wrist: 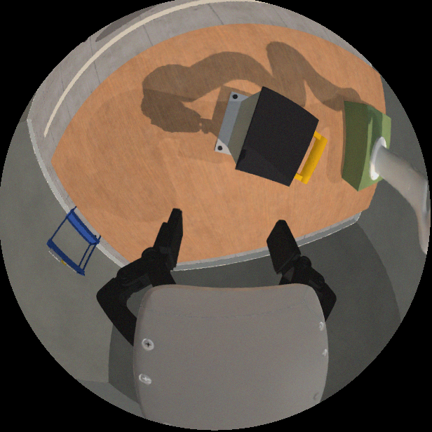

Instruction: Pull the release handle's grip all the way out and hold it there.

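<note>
The release handle's yellow grip (pixel 314 159) is a bar on two short arms at the right side of a black box-shaped housing (pixel 278 137). The housing has a grey base plate (pixel 229 122) with dark bolts at its left. My gripper (pixel 229 226) is open, with nothing between its fingers. It is below and to the left of the housing in the view, apart from the yellow grip. How far the grip stands out from the housing's hidden inside cannot be told.
A green block-shaped base (pixel 356 145) with a white arm-like part (pixel 402 172) stands right of the yellow grip. A blue cart (pixel 83 226) stands beyond the lower left edge of the wooden table top (pixel 115 185). An arm-shaped shadow crosses the table top.
</note>
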